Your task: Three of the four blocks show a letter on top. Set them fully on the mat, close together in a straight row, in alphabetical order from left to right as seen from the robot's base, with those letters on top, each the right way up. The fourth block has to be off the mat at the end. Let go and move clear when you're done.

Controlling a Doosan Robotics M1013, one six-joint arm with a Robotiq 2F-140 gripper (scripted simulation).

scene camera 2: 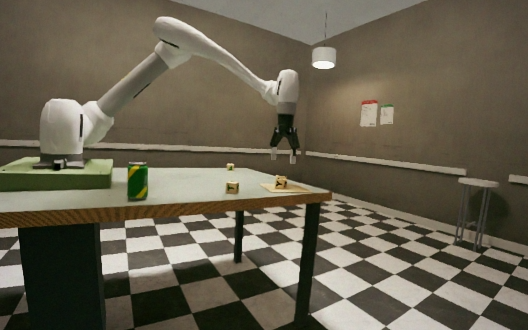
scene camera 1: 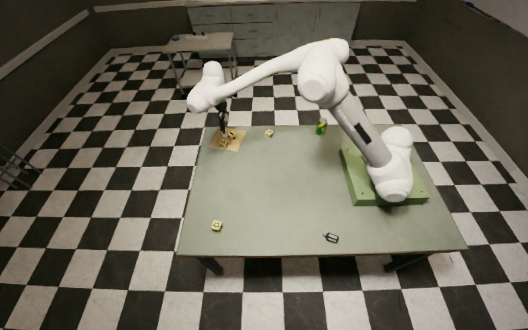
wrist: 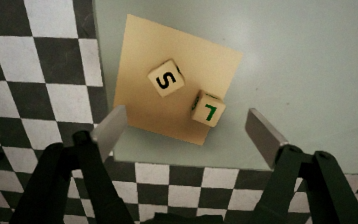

Scene:
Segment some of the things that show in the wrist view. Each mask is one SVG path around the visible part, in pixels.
My gripper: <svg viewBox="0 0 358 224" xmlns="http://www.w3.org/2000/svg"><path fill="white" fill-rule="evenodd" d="M140 223L230 224L223 221L222 215L201 215L185 218L172 213L159 212L154 213L154 218ZM249 108L244 129L269 168L274 171L247 224L286 224L286 216L297 177L304 180L312 224L358 224L358 200L336 158L330 153L316 150L314 155L307 154L301 148L290 145L290 142L257 109ZM125 105L118 105L91 133L88 130L80 130L73 133L71 138L74 146L65 147L63 143L58 142L52 143L44 149L9 224L63 224L72 171L81 169L97 224L135 224L103 165L128 127Z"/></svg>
A tan mat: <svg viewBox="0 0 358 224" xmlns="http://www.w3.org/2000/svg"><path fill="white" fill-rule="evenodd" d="M127 14L113 109L117 105L125 105L127 121L130 126L203 145L211 126L192 119L191 107L199 90L204 90L221 97L223 100L244 53ZM173 58L185 78L185 86L161 98L147 77L147 74L157 66Z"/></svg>

